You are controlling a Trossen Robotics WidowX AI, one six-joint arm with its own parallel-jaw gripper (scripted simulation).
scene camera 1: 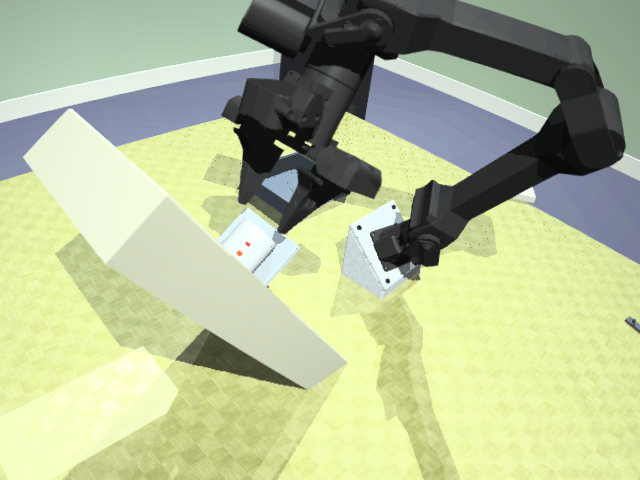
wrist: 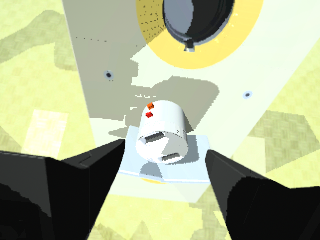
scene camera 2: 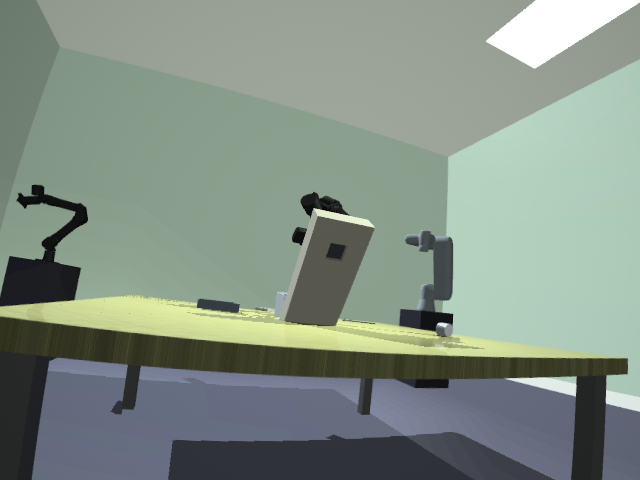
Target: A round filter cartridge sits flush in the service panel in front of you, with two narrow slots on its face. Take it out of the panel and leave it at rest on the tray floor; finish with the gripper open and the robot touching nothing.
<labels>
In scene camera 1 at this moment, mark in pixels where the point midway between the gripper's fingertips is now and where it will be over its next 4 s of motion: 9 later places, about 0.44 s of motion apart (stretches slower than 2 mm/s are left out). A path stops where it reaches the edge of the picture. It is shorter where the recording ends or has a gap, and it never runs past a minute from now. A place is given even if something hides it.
My gripper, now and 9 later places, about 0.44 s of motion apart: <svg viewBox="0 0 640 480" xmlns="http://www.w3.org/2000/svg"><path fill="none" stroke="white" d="M260 218L252 235L249 241L245 223L267 165L249 138L222 126L220 97L231 79L248 89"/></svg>
</labels>
